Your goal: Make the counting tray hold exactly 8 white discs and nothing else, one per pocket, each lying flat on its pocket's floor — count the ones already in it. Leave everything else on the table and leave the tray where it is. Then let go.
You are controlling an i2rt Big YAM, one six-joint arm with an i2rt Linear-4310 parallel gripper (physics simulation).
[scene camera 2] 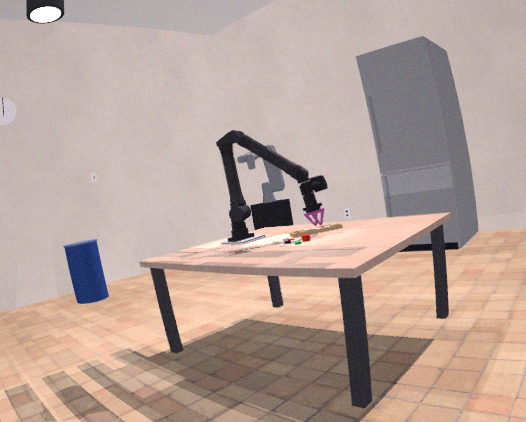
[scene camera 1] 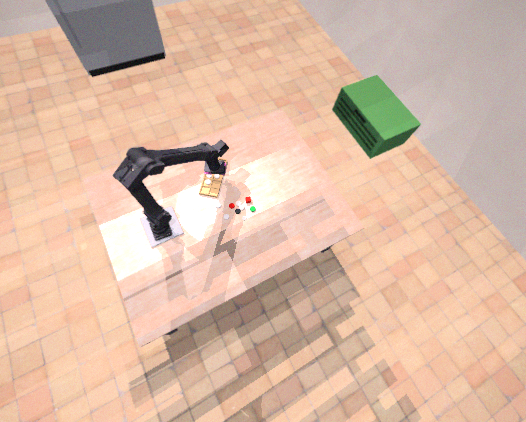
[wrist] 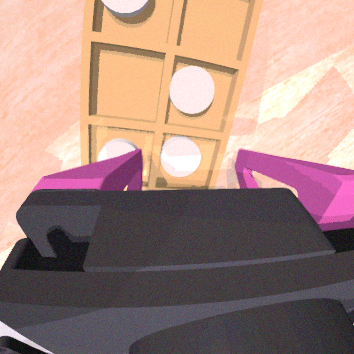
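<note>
The counting tray [scene camera 1: 209, 195] [scene camera 2: 300, 234] [wrist: 127, 82] is wooden with square pockets. In the wrist view, white discs show in separate pockets: one disc [wrist: 125, 4] cut by the top edge, one [wrist: 192, 90] in the right column, and, in the row nearest the gripper, a right disc [wrist: 180, 156] and a left disc [wrist: 118, 150] partly hidden by a finger. My gripper [scene camera 1: 216, 169] [scene camera 2: 316, 224] [wrist: 190, 157] is partly open and empty above the tray's far end, its fingers on either side of that right disc. Loose white discs [scene camera 1: 218, 206] [scene camera 1: 226, 217] lie on the table.
Beside the tray lie a red disc [scene camera 1: 231, 205], a black disc [scene camera 1: 237, 211], a green disc [scene camera 1: 252, 209], a red block [scene camera 1: 248, 199] [scene camera 2: 306, 238] and more small white pieces [scene camera 1: 240, 205]. The arm's base plate [scene camera 1: 176, 227] is at the table's left.
</note>
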